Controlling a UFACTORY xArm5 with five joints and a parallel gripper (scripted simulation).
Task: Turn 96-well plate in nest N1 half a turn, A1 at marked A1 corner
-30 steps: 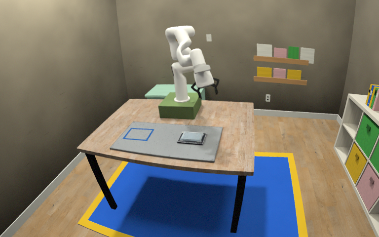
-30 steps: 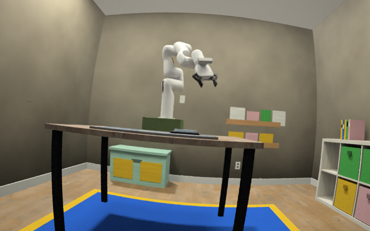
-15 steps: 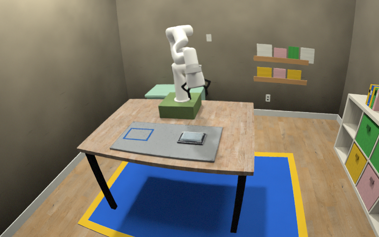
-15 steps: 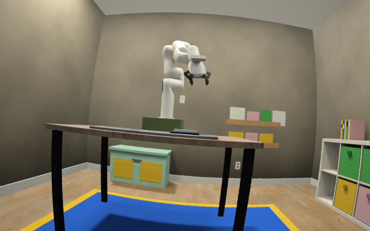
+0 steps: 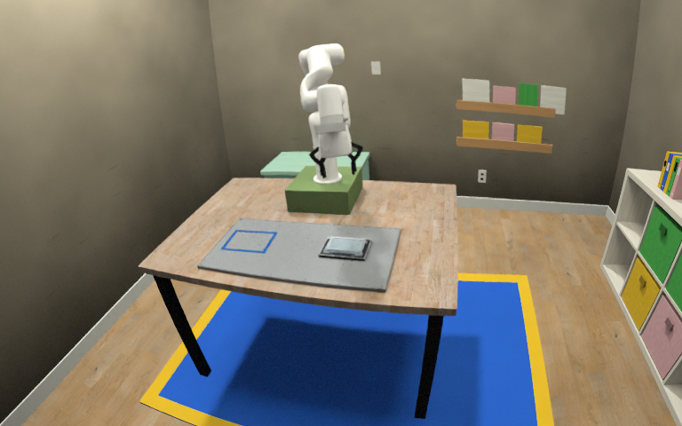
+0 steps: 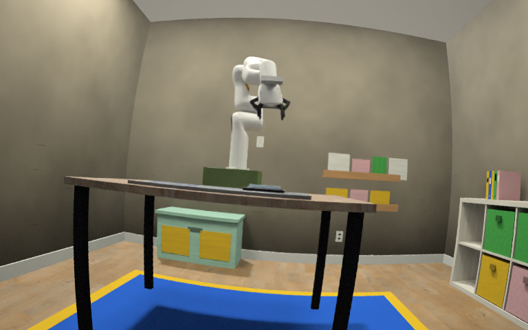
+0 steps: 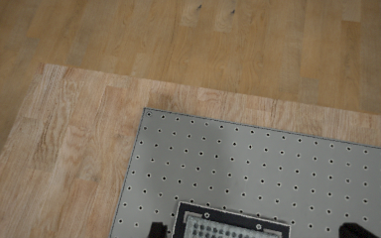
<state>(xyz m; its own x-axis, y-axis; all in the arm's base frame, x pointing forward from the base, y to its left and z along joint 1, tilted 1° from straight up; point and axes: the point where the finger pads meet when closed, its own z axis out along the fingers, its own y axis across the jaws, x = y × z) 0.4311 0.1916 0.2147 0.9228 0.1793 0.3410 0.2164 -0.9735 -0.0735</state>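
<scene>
Right now the 96-well plate is 30 mm behind my hand, 10 mm to the right of it and 290 mm below it. Round my hand: black plate nest N1 (30 mm behind, 10 mm to the right, 300 mm below).
</scene>
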